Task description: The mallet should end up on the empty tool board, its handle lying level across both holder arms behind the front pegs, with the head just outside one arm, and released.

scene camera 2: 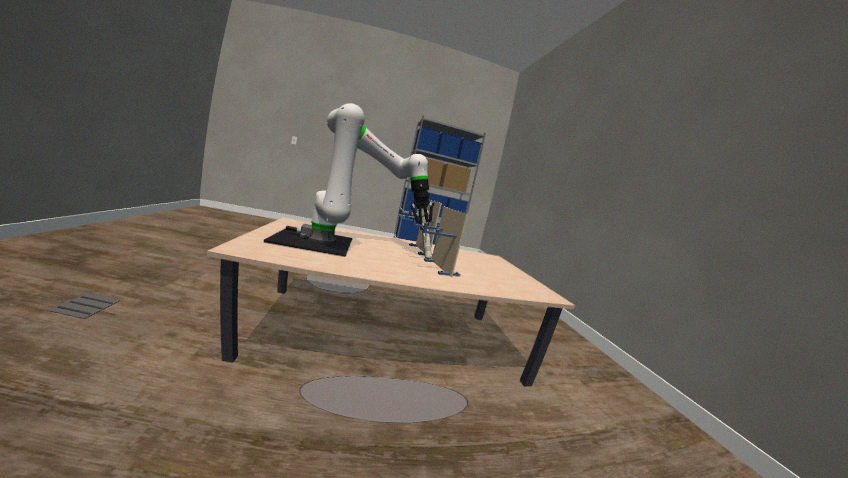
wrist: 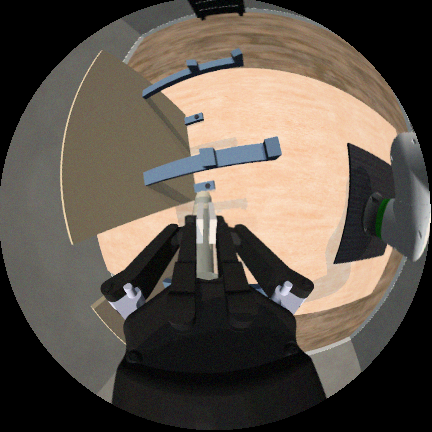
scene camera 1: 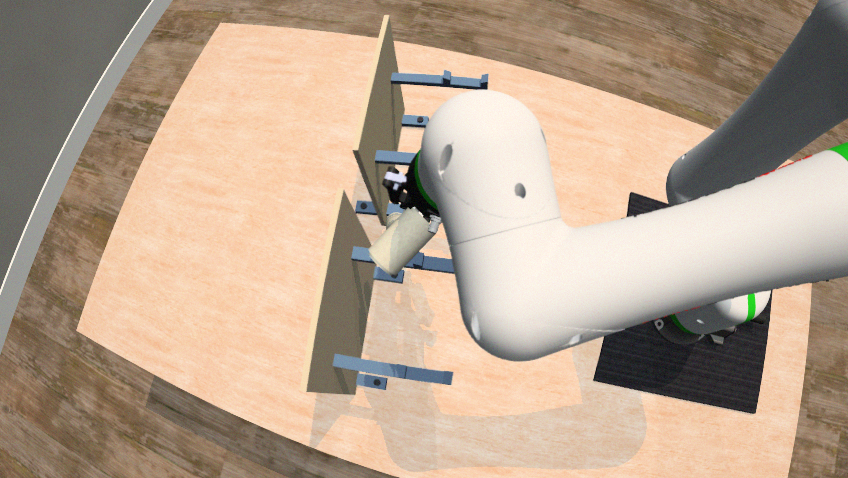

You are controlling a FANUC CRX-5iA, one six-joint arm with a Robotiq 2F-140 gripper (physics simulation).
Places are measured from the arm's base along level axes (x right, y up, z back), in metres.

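Pixels of known places: gripper, between the fingertips: (scene camera 2: 425,236) (wrist: 205,210); arm's base, origin of its link: (scene camera 2: 321,239) (wrist: 372,213).
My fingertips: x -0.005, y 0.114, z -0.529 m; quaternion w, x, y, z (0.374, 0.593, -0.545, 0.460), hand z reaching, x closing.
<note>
Ahead of a thing's pixels: the offset from my fingertips to its middle. Level surfaces: height alone.
The cream mallet @[dz -0.006, dx -0.037, dy +0.006 m] (scene camera 1: 403,240) (scene camera 2: 427,248) hangs tilted between the two tool boards. In scene camera 1 its head is over the near arm of the lower board @[dz +0.017, dx -0.174, dy +0.031 m] (scene camera 1: 339,296). Its handle (wrist: 202,201) points away in the wrist view, toward a foot of the upper board (scene camera 1: 381,100) (wrist: 120,150). My gripper (scene camera 2: 424,220) (wrist: 205,210) is shut on the handle, a pad on each side. The gripper's body hides the head in the wrist view. The upper board's two holder arms (scene camera 1: 415,78) (wrist: 240,155) carry nothing. Their raised pegs show in the wrist view.
The lower board's other arm (scene camera 1: 371,365) sticks out over the table @[dy -0.123 m] (scene camera 1: 178,178). Blue feet (scene camera 1: 372,382) (wrist: 194,119) stand at the boards' bases. My arm hides parts of the boards' arms in scene camera 1. The black base mat (scene camera 1: 641,380) (wrist: 345,245) lies at the right.
</note>
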